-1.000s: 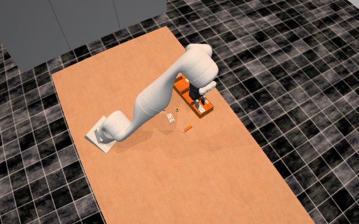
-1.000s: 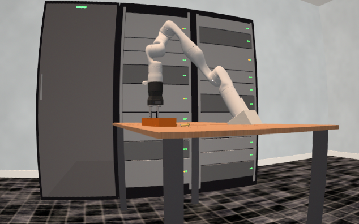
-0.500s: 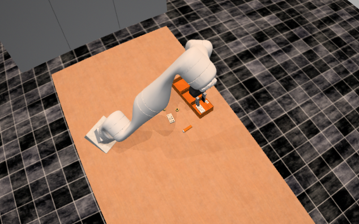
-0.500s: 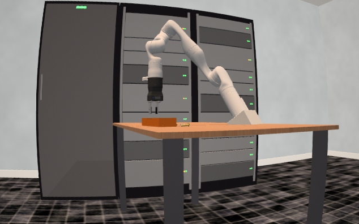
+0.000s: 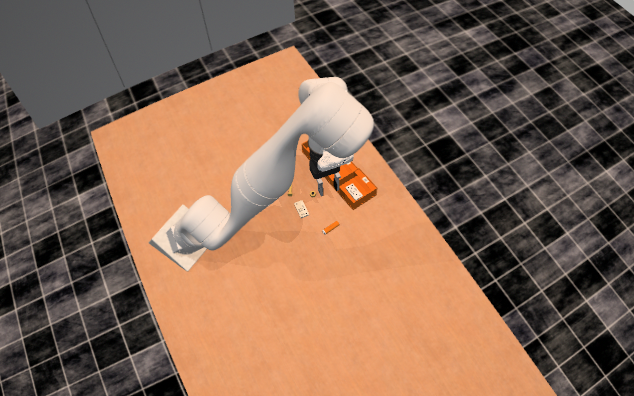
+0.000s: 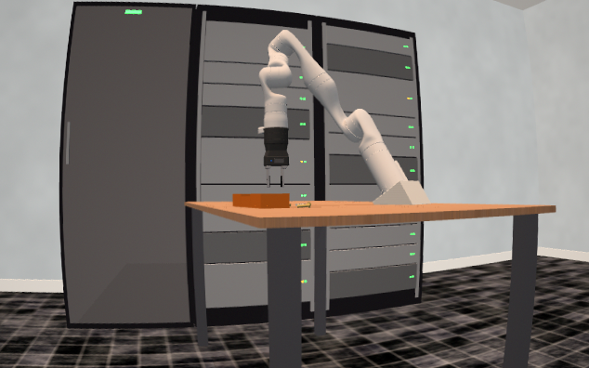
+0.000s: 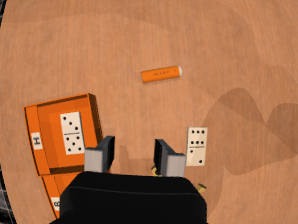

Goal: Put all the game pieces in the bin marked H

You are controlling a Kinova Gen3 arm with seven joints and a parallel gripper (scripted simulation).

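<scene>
The white spotted game piece lies 8 cm behind my hand, 7 cm below it and 2 cm to the left of it. Round my hand: nut: 7 cm below, 4 cm to the left, 3 cm behind; then orange battery: 8 cm to the right, 7 cm below, 4 cm behind; then bin H: 7 cm to the left, 7 cm ahead, 6 cm below.
</scene>
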